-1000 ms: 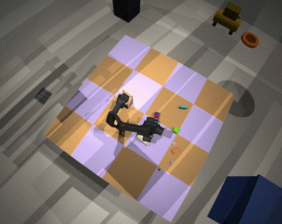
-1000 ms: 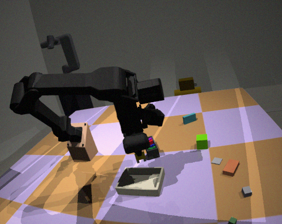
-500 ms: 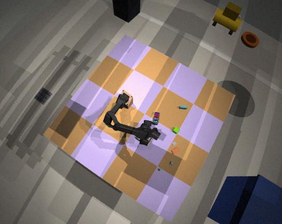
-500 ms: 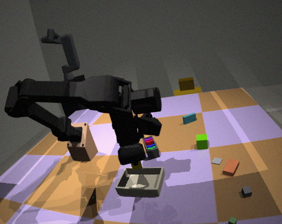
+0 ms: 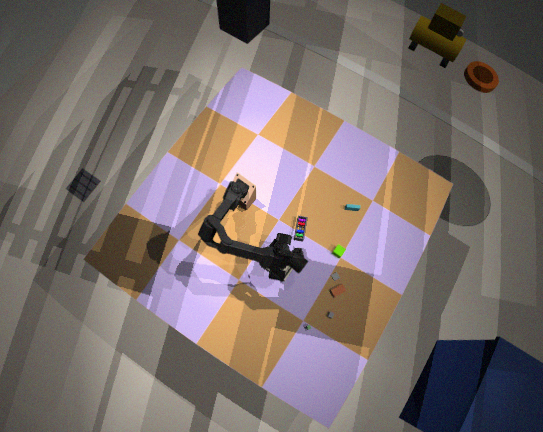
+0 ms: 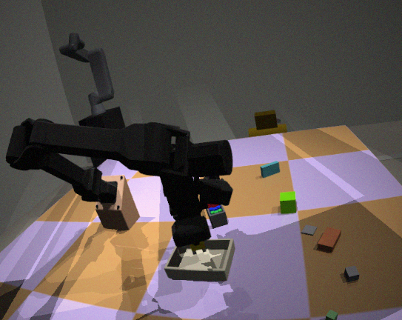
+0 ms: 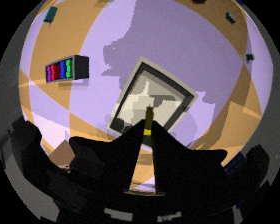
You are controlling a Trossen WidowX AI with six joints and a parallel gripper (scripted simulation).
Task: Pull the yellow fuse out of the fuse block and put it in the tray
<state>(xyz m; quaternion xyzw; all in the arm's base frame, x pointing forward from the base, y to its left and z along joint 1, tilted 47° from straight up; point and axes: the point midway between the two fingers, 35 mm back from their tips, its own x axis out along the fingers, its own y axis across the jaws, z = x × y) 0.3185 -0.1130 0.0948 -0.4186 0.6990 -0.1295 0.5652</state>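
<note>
Right now the yellow fuse is 1 cm below my gripper tip. The rest, counted from my gripper tip: green cube: 20 cm to the left, 18 cm ahead, 4 cm below; shallow beige tray: 6 cm below; orange block: 28 cm ahead, 6 cm to the left, 5 cm below.
</note>
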